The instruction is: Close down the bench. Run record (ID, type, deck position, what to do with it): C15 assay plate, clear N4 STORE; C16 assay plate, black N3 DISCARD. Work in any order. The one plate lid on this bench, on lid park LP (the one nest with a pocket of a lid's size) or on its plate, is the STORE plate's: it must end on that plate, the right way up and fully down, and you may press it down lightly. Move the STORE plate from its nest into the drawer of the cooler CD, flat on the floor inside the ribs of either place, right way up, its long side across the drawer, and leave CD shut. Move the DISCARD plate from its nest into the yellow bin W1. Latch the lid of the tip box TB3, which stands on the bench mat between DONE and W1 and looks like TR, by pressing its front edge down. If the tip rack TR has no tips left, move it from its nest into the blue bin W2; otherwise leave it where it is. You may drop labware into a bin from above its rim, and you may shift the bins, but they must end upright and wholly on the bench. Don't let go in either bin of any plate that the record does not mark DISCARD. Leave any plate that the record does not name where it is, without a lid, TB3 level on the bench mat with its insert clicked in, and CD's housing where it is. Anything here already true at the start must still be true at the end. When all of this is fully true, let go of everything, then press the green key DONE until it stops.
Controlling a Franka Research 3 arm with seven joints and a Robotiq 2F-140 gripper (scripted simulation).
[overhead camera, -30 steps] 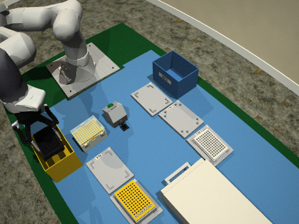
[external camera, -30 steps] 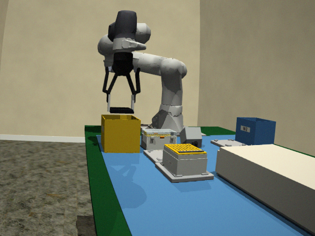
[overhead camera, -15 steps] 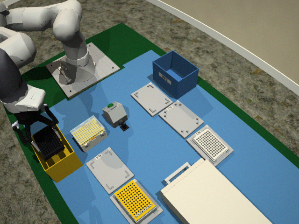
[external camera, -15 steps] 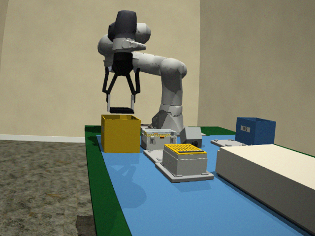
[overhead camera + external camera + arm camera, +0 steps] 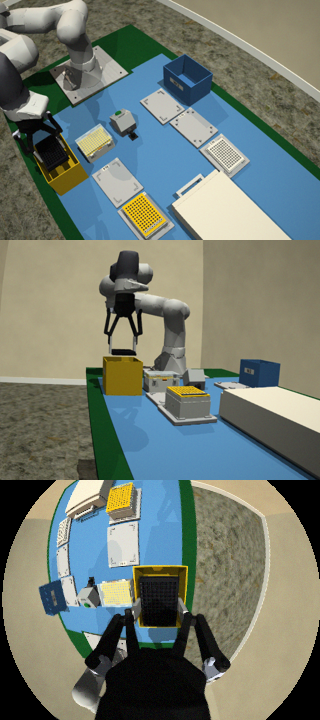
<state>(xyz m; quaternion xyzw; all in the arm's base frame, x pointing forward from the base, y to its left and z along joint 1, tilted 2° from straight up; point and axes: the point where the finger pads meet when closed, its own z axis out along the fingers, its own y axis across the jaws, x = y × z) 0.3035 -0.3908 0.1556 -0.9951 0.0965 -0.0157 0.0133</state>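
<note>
Now: the black plate 2 cm below my hand. From my hand the other things lie so: nest N4: 20 cm ahead, 10 cm to the left, 16 cm below; yellow bin W1: 13 cm below; tip box TB3: 3 cm ahead, 15 cm to the left, 12 cm below.
</note>
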